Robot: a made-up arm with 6 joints.
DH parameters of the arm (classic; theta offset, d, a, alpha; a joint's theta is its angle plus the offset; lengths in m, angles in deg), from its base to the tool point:
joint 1: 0 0.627 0.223 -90
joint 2: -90 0 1.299 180
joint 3: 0 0 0.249 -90
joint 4: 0 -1.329 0 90
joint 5: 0 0 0 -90
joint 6: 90 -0.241 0 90
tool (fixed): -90 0 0 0
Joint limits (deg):
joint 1: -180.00..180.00
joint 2: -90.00..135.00
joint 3: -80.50..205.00
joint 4: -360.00..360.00
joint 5: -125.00..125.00
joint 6: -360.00..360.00
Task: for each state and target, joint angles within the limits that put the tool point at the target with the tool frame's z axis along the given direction. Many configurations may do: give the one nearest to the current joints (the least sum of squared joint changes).
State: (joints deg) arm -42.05 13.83 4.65 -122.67 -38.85 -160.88
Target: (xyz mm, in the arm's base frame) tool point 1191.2 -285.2 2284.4 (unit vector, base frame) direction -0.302 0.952 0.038
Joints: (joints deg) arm -19.65 -22.05 -17.16 -120.08 -39.27 -161.26
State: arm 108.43 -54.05 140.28 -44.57 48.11 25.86
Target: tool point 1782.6 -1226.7 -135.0 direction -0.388 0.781 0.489
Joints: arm 139.78 -81.99 125.63 -69.30 72.15 -10.39
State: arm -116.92 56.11 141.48 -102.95 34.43 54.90
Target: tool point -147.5 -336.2 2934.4 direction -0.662 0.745 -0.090
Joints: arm -115.90 44.99 154.92 -111.58 -3.63 44.41
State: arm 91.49 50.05 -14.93 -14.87 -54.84 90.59
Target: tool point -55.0 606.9 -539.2 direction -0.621 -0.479 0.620
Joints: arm 102.08 88.40 -42.92 27.03 -41.94 111.25
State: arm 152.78 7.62 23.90 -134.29 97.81 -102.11
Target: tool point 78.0 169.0 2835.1 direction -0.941 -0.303 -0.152
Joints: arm 162.65 -37.17 23.76 -128.92 100.16 -105.29
